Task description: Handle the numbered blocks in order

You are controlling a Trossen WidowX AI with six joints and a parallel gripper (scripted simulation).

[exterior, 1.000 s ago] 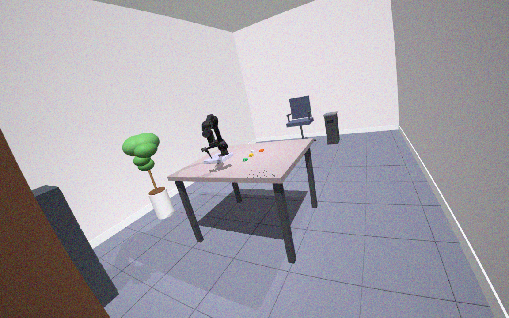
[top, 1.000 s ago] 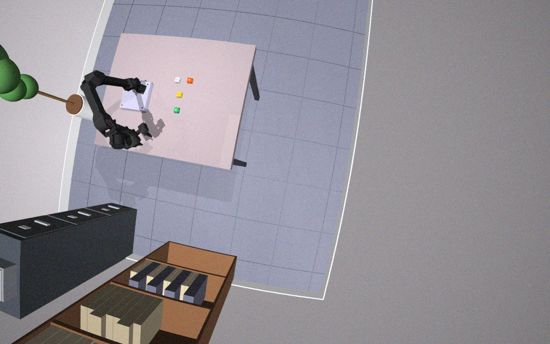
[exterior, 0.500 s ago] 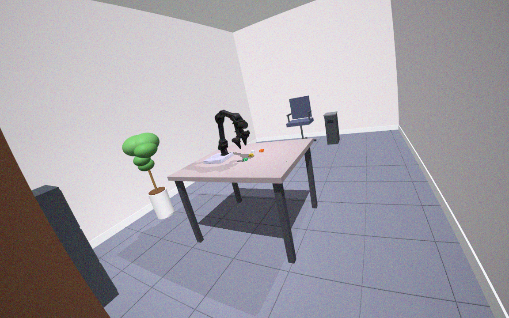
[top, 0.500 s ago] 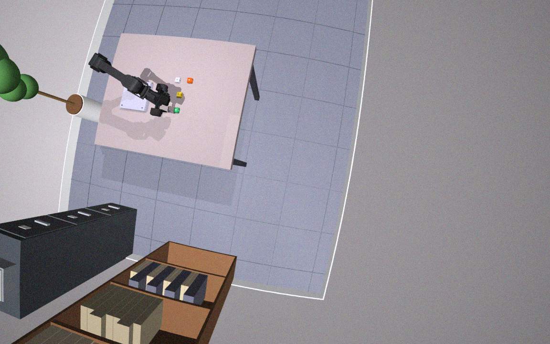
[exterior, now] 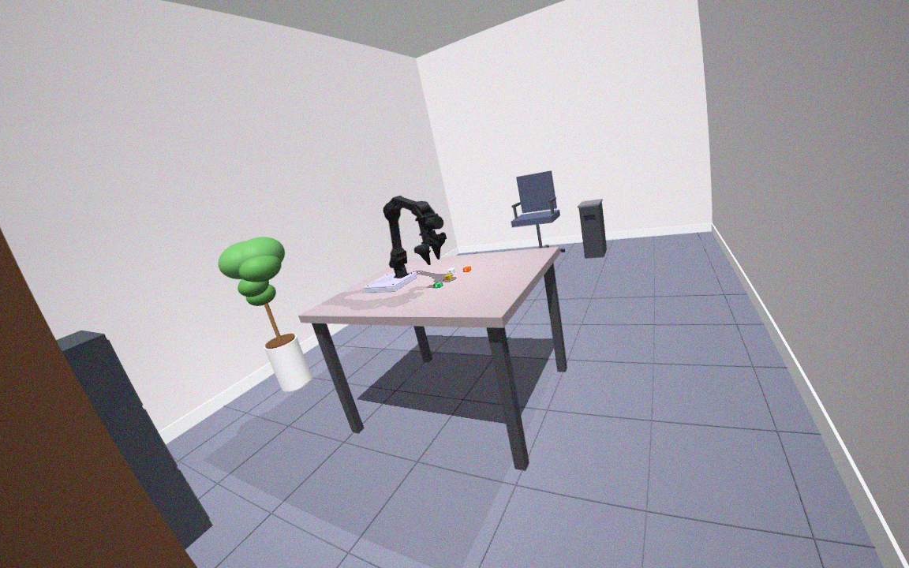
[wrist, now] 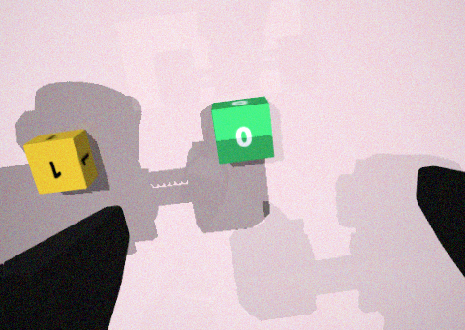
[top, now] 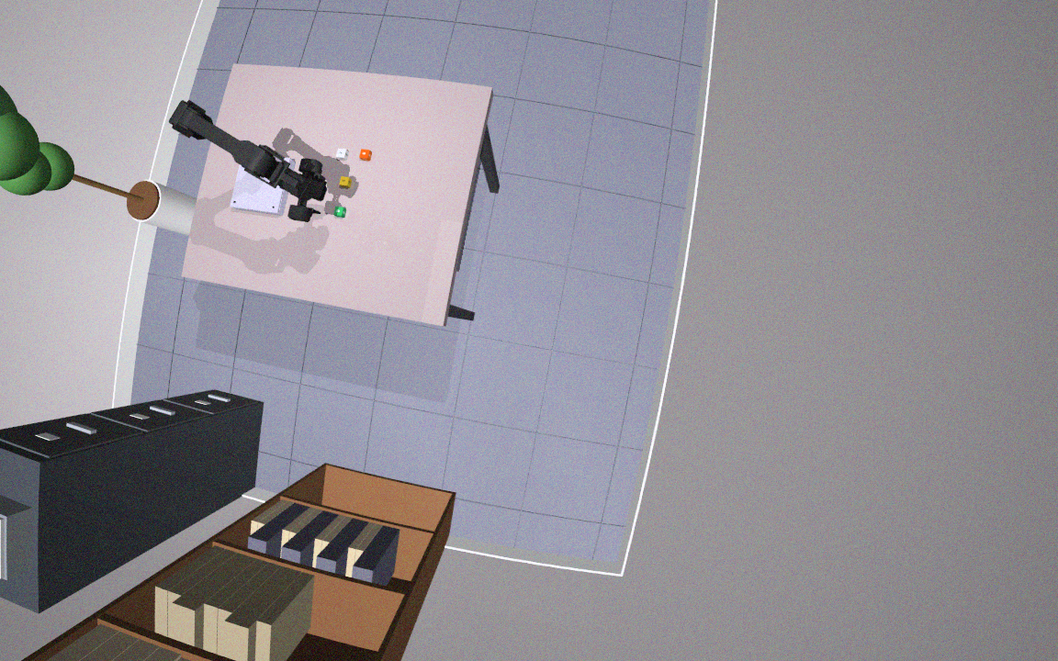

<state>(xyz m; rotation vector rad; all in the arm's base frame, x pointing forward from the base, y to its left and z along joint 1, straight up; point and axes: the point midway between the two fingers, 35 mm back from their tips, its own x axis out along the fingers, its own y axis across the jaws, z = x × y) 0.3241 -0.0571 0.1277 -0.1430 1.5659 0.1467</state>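
Right now the green block is 10 mm behind my gripper tip and 110 mm below it. Also, from my gripper tip: yellow block 40 mm behind, 110 mm to the left, 110 mm below; then orange block 10 mm behind, 230 mm to the left, 110 mm below; then white block 100 mm behind, 210 mm to the left, 110 mm below.
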